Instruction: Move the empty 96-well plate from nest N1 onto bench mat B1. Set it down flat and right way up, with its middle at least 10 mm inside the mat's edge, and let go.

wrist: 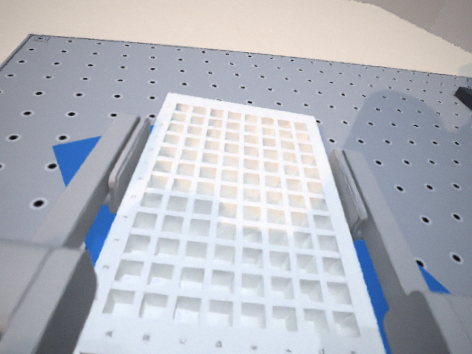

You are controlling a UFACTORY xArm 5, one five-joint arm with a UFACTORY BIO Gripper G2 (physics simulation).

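Places are measured from the arm's base along level axes (x right, y ahead, z up), in centimetres.
Where they show: hand, tool point: (240, 177).
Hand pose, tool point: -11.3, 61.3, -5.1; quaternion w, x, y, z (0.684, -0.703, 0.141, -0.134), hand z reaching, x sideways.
Note:
After its pixels a point has its place, as x, y, z.
The white 96-well plate (235, 197) {-11.8, 60.4, -5.3} fills the middle of the wrist view, right way up, its square wells empty. My gripper (236, 187) {-11.3, 61.3, -5.1} is shut on the plate, with one finger pad at each long side. A blue mat (103, 230) {-16.9, 61.8, -7.7} lies beneath the plate; parts of it show left and right of the plate, with a corner at the left and an edge at the lower right. The plate hides most of the mat, and the gap between plate and mat cannot be judged. Nest N1 does not show.
A grey board with rows of dark holes (175, 64) {-10.3, 79.2, -7.9} lies around and under the mat. A beige surface (200, 22) {-3.0, 97.3, -9.2} stretches beyond its far edge. A small black object (465, 97) {20.6, 71.1, -7.3} is at the right edge of the view. A rounded shadow falls on the board at the right.

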